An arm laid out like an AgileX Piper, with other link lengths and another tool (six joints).
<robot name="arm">
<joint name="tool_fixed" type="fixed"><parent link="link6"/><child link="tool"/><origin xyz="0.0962 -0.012 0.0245" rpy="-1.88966 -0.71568 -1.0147"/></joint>
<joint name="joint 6" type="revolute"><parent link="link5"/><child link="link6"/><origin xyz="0.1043 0 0.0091" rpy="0 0 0"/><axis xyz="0.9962 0 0.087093"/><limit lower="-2.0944" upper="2.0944"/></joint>
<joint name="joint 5" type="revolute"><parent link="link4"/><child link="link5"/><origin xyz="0 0 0" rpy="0 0 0"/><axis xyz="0 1 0"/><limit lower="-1.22" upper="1.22"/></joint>
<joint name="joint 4" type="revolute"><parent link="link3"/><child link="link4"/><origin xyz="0.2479 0 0.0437" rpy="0 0 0"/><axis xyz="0.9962 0 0.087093"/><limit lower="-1.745" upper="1.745"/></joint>
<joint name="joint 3" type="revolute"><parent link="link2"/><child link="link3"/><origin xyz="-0.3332 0 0.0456" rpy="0 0 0"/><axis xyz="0 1 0"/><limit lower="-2.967" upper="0"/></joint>
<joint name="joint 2" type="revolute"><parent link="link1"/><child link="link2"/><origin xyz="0 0 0" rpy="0 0 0"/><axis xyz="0 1 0"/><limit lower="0" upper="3.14"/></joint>
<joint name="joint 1" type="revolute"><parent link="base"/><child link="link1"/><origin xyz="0 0 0.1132" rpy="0 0 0"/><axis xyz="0 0 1"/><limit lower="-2.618" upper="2.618"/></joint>
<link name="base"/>
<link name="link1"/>
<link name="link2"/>
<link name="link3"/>
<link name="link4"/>
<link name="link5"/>
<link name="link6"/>
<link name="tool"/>
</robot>
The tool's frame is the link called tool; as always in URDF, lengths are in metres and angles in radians.
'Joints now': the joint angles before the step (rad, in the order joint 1, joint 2, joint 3, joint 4, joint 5, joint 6). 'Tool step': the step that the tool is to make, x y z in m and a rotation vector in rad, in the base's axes. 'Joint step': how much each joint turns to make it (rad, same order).
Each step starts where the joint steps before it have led.
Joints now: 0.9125 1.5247 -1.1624 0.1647 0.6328 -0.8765
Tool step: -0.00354 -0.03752 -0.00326 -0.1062 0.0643 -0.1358
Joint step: 0.0000 -0.0488 -0.0001 -0.1539 0.1606 0.2289
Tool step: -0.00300 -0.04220 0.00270 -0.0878 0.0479 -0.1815
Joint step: -0.0001 -0.0543 0.0000 -0.1248 0.1628 0.2253
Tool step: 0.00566 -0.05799 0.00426 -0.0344 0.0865 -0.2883
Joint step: -0.0939 -0.0559 0.0001 -0.0281 0.1610 0.1941
